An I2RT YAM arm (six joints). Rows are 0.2 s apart.
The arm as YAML. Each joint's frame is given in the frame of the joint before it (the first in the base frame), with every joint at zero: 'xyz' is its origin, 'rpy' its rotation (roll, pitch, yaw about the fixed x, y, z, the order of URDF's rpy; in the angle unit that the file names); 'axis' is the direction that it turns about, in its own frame. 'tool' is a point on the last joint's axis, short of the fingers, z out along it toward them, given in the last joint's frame.
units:
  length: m
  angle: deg
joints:
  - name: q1
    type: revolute
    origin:
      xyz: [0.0, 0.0, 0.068]
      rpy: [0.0, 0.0, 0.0]
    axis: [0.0, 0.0, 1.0]
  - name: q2
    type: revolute
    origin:
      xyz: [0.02, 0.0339, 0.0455]
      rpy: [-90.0, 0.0, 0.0]
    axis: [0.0, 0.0, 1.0]
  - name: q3
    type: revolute
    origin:
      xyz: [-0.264, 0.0, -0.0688]
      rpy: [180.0, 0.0, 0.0]
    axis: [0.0, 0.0, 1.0]
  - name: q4
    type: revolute
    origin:
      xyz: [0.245, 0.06, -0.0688]
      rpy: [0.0, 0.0, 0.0]
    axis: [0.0, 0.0, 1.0]
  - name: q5
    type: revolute
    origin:
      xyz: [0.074, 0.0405, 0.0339]
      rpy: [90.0, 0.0, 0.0]
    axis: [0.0, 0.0, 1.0]
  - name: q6
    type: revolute
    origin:
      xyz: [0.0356, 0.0, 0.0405]
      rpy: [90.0, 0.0, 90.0]
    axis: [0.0, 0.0, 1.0]
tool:
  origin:
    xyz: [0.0, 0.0, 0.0]
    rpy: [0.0, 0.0, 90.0]
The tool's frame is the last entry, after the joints.
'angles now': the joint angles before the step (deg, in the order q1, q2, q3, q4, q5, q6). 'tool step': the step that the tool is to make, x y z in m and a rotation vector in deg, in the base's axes. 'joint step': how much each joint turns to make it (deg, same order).
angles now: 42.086, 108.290, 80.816, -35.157, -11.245, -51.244
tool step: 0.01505, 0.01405, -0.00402, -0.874, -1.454, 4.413
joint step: -0.001, 4.744, 5.684, -1.399, -0.569, -4.765
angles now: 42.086, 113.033, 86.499, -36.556, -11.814, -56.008
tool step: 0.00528, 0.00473, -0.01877, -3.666, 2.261, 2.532
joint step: 0.000, 4.065, 2.404, -3.061, 0.044, -2.864
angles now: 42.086, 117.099, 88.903, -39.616, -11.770, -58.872
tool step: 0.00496, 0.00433, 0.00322, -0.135, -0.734, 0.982
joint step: -0.001, 1.180, 2.491, -1.092, 0.175, -1.158
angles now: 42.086, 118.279, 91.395, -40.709, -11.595, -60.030
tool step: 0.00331, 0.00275, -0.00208, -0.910, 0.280, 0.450
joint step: -0.001, 1.378, 1.772, -1.334, 0.284, -0.612
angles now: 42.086, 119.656, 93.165, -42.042, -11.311, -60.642
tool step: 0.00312, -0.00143, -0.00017, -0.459, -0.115, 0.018
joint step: -0.393, 0.415, 0.655, -0.567, 0.240, -0.546
